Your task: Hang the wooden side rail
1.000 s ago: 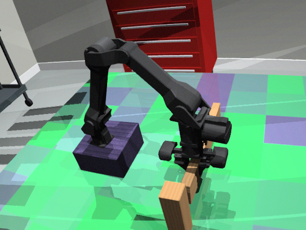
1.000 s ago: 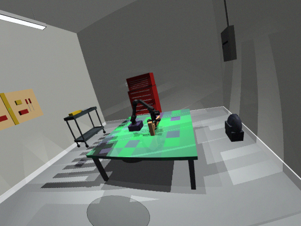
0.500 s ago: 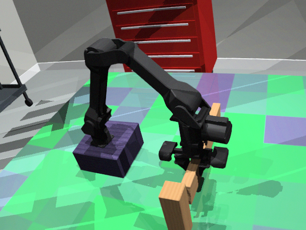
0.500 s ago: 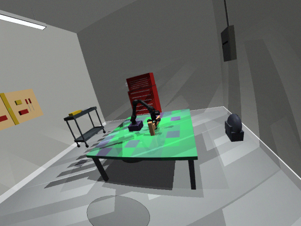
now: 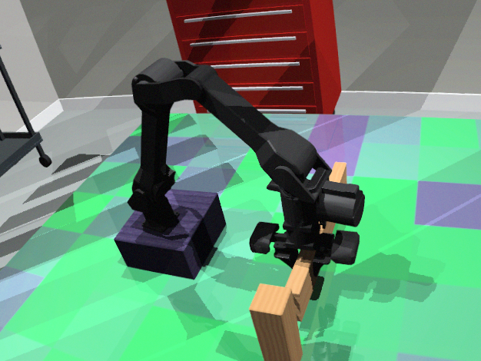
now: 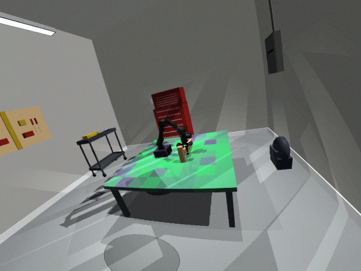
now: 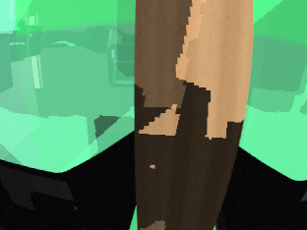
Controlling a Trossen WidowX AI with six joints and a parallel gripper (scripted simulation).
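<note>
Now: the wooden headboard post 16 cm to the right of my gripper tip, 4 cm above it and 3 cm ahead of it.
</note>
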